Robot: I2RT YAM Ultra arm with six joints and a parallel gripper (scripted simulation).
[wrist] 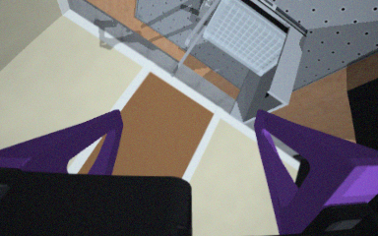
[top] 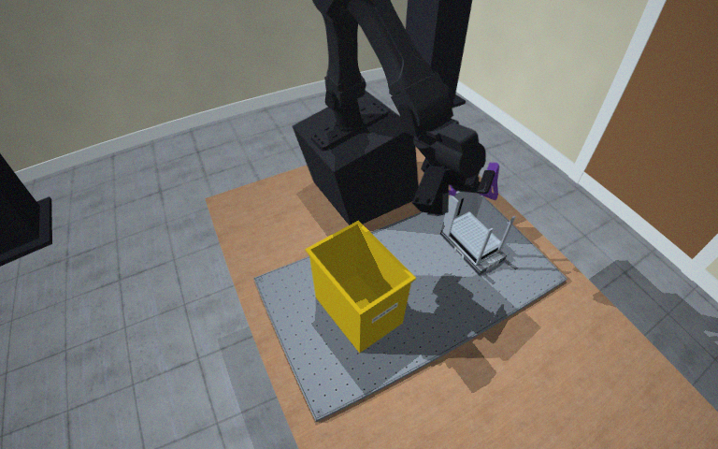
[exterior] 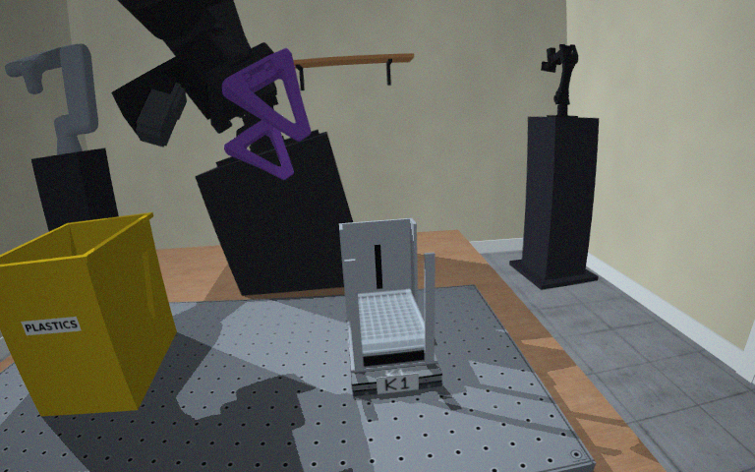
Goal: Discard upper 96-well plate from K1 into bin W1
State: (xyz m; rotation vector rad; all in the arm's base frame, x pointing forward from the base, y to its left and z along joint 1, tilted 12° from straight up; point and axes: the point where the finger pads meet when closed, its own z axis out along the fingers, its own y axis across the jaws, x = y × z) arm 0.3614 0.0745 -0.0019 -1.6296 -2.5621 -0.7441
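Right now my hand is 2 cm past the black plate, 9 cm to the right of it and 22 cm above it. From my hand the other things lie so: yellow plastics bin W1: 2 cm behind, 27 cm to the right, 16 cm below.
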